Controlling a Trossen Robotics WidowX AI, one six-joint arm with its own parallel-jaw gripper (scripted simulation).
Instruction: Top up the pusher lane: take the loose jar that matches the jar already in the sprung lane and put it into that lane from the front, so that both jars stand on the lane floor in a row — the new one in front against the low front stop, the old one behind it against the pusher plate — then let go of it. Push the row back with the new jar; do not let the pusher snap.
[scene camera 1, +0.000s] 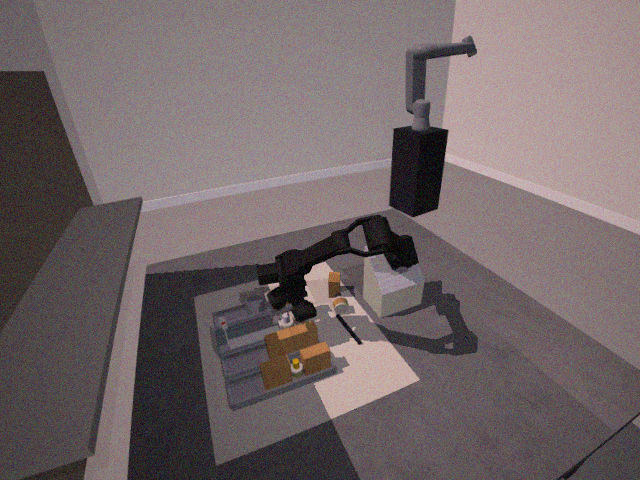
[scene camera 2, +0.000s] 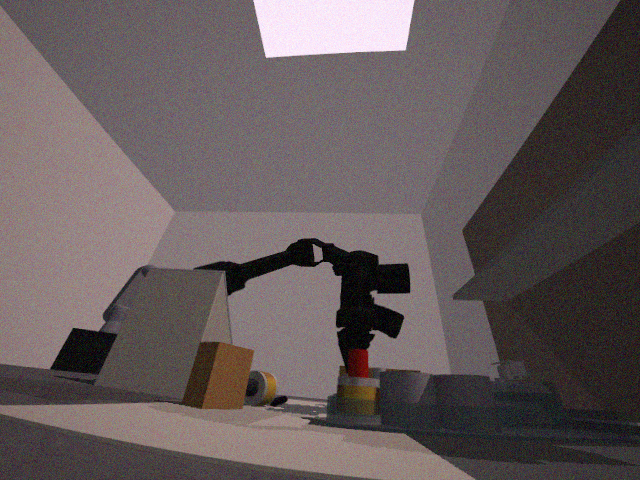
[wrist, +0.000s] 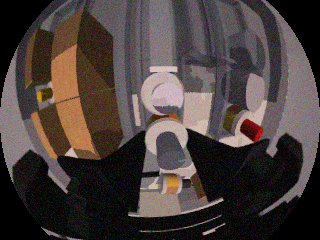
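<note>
My gripper (scene camera 2: 353, 384) is visible; scene camera 1 gives it at my gripper (scene camera 1: 299, 317), and the wrist view at my gripper (wrist: 165, 133).
</note>
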